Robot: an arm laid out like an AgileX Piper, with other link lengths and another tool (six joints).
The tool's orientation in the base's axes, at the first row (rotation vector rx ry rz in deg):
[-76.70 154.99 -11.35]
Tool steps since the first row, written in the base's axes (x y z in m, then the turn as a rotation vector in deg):
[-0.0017 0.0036 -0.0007 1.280 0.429 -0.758]
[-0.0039 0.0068 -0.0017 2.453 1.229 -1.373]
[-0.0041 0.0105 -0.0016 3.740 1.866 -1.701]
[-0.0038 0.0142 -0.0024 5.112 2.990 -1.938]
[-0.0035 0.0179 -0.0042 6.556 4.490 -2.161]
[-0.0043 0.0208 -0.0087 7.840 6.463 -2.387]
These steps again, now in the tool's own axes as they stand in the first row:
[-0.0018 0.0036 0.0002 -1.078 -0.615 0.926]
[-0.0030 0.0074 0.0006 -2.394 -0.947 1.669]
[-0.0058 0.0098 0.0002 -3.662 -1.514 2.160]
[-0.0089 0.0119 0.0008 -5.373 -1.871 2.542]
[-0.0120 0.0142 0.0024 -7.428 -2.060 2.898]
[-0.0136 0.0173 0.0065 -9.763 -1.839 3.200]

